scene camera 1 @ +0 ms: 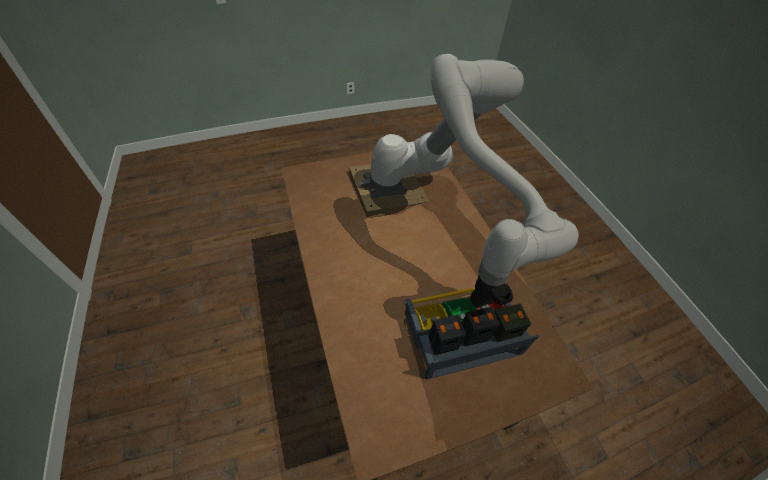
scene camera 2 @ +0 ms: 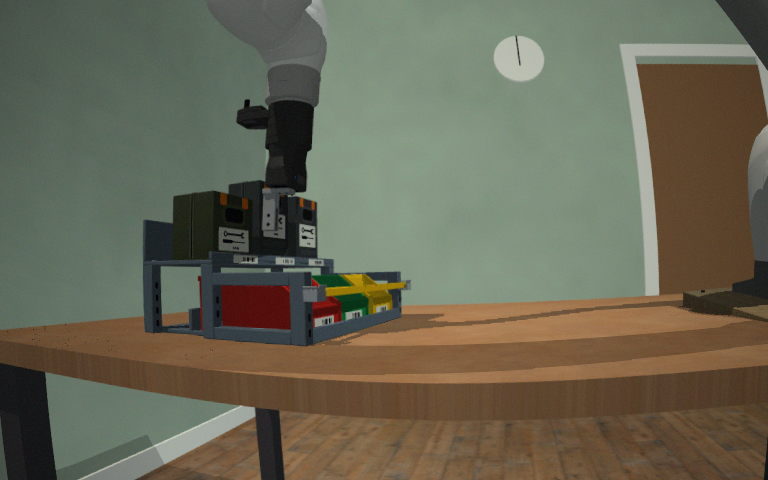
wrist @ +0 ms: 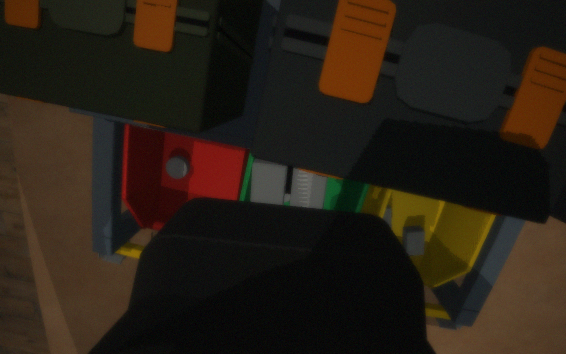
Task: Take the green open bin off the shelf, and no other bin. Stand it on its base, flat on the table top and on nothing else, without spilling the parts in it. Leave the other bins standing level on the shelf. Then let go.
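Places are measured from the arm's base along level axes (x right, y ahead, z up), in metres.
Pixels of known places: gripper, fingertip midpoint: (scene camera 2: 270, 230); arm's base, link origin: (scene camera 1: 384, 184).
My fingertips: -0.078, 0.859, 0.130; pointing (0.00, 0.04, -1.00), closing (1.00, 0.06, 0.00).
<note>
Ahead of a thing's pixels: the offset from my fingertips to its top centre, as dx, dy, dz. Level surfaces: height alone.
The green bin {+0.017, -0.051, -0.071} (scene camera 1: 456, 306) (scene camera 2: 353, 304) (wrist: 345, 194) sits in the lower level of the blue-grey shelf (scene camera 1: 478, 355) (scene camera 2: 252, 335) (wrist: 103, 200), between the red bin {-0.088, -0.046, -0.071} (scene camera 2: 254, 305) (wrist: 220, 167) and the yellow bin {+0.136, -0.059, -0.071} (scene camera 1: 431, 314) (scene camera 2: 380, 300) (wrist: 462, 230). My gripper (scene camera 2: 270, 225) (wrist: 290, 152) points down above the green bin, close in front of the middle dark case. Its fingers are shut, with a thin gap and no object visible between them. The fingertips are hidden by the case in the wrist view. The green bin's parts are hidden. The table top {dz -0.152} (scene camera 1: 368, 339) (scene camera 2: 509, 348) bears the shelf.
The middle dark case {+0.035, +0.042, +0.082} (scene camera 1: 480, 325) (wrist: 310, 120) stands on the upper level between another dark case {+0.147, +0.037, +0.072} (scene camera 1: 448, 335) (scene camera 2: 305, 220) and an olive case {-0.084, +0.053, +0.045} (scene camera 1: 513, 321) (scene camera 2: 212, 226) (wrist: 110, 75). A yellow bar {+0.019, -0.153, -0.087} (scene camera 1: 438, 296) (scene camera 2: 339, 289) (wrist: 128, 250) crosses the shelf's front.
</note>
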